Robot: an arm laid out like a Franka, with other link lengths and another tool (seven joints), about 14 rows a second.
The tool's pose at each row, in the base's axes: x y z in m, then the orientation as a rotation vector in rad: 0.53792 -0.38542 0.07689 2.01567 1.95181 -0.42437; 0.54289 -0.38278 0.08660 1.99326 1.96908 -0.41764; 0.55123 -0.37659 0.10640 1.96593 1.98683 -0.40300; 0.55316 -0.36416 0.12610 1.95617 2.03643 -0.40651; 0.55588 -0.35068 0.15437 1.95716 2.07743 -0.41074; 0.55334 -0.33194 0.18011 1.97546 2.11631 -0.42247
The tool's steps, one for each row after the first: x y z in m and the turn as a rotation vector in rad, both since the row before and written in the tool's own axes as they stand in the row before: -0.00145 0.00500 -0.00994 -0.01045 -0.00021 -0.01772; -0.00244 0.00855 -0.02051 -0.01733 0.00076 -0.01902; 0.00316 0.00255 -0.02302 0.01369 0.02092 -0.03242; 0.00112 0.00314 -0.03126 0.01713 0.02191 -0.02301; 0.00787 -0.00226 -0.03087 0.02966 0.02749 -0.01540
